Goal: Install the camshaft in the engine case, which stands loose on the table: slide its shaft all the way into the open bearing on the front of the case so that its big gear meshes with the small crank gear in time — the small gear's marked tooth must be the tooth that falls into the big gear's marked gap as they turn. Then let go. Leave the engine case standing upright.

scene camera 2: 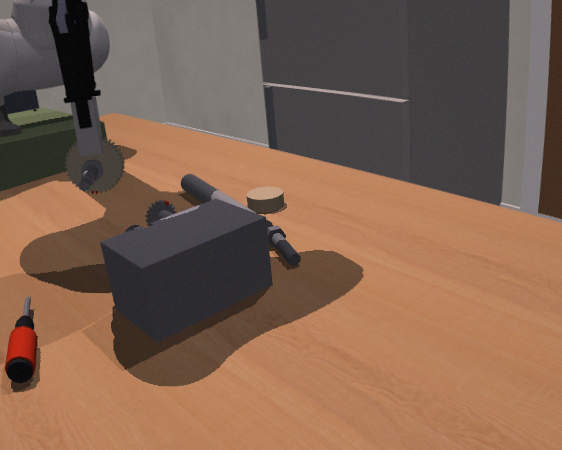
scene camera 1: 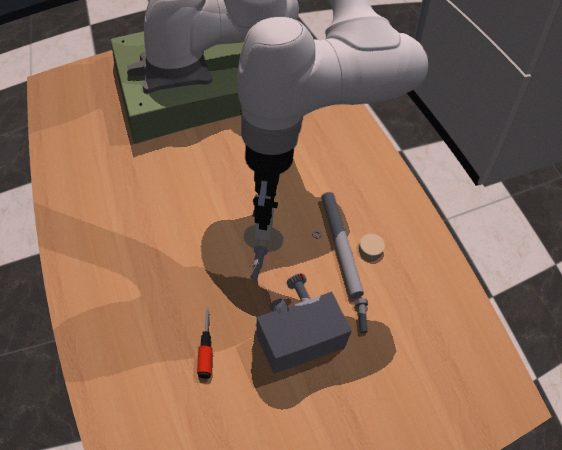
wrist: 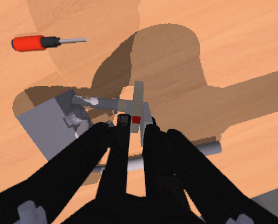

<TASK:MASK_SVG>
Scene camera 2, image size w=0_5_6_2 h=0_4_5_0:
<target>my gripper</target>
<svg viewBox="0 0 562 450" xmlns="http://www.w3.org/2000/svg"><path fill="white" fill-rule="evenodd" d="M52 0L52 6L49 7L49 24L54 36L67 96L64 98L64 102L71 102L80 157L102 154L103 150L100 139L102 131L96 97L92 97L100 96L101 92L100 90L95 90L96 82L94 79L87 17L89 19L87 2L82 2L82 0Z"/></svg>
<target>long grey rod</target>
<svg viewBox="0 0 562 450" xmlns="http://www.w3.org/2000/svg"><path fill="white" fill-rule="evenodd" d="M181 179L182 189L202 203L218 199L256 213L193 174L186 174Z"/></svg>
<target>grey engine case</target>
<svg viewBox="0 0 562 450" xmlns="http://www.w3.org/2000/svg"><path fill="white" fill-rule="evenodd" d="M265 216L218 199L176 213L174 211L175 207L165 200L155 201L155 204L151 203L152 207L149 207L148 215L145 216L148 218L145 221L148 222L147 225L149 227L143 228L140 225L133 225L126 229L125 233L100 242L116 310L156 342L160 342L272 286Z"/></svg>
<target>grey camshaft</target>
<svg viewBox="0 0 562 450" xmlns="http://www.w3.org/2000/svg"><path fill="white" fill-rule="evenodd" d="M107 137L103 139L103 136L100 137L102 154L80 157L77 141L75 141L75 144L72 144L72 148L69 148L69 152L67 152L68 156L65 158L67 159L65 161L65 168L68 168L66 172L69 172L67 176L70 176L69 180L73 180L72 184L76 183L75 187L79 185L79 190L83 192L86 190L87 193L91 191L92 194L94 192L98 194L98 191L102 193L103 190L106 192L107 189L111 190L111 187L114 188L118 181L120 181L120 178L122 178L123 169L125 168L124 157L121 157L123 153L119 153L118 145L114 146L115 142L111 143L111 139L107 141Z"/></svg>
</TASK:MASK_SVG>
